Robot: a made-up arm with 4 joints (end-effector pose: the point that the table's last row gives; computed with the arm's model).
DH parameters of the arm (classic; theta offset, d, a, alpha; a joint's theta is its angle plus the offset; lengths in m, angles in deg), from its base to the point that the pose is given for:
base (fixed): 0 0.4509 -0.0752 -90
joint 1: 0 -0.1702 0.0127 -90
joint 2: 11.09 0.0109 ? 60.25
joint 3: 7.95 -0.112 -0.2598 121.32
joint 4: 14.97 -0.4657 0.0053 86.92
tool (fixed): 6.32 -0.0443 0 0
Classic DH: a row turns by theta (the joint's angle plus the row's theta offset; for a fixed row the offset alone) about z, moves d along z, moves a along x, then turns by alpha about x.
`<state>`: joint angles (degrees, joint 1 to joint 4).
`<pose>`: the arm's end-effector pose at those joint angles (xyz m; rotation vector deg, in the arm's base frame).
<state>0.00 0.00 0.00 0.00</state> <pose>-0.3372 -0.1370 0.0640 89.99 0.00 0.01</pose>
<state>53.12 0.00 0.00 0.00</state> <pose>-0.5419 -0.1370 0.4283 82.90 41.45 -41.44</pose>
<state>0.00 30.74 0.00 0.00</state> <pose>-0.2817 -0.0012 0.0640 87.63 -24.09 -24.09</pose>
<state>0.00 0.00 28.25 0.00</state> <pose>-0.4385 -0.0213 0.2285 92.75 7.97 -30.19</pose>
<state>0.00 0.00 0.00 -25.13</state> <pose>-0.3191 -0.1434 0.0616 85.69 -18.38 -20.48</pose>
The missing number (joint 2, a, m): 0.0397
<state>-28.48 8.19 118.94 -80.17</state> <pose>-0.2189 0.1864 0.6844 6.85 2.95 -146.45</pose>
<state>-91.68 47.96 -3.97 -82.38</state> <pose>0.3379 -0.0283 0.3155 -105.99 107.92 41.81</pose>
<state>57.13 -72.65 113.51 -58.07</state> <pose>-0.0574 -0.1631 0.8902 -37.54 61.76 -57.49</pose>
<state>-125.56 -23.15 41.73 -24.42</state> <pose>0.2800 -0.1401 0.1993 83.51 -86.02 53.15</pose>
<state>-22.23 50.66 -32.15 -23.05</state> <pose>0.0432 -0.1777 -0.0210 72.89 -80.14 -11.65</pose>
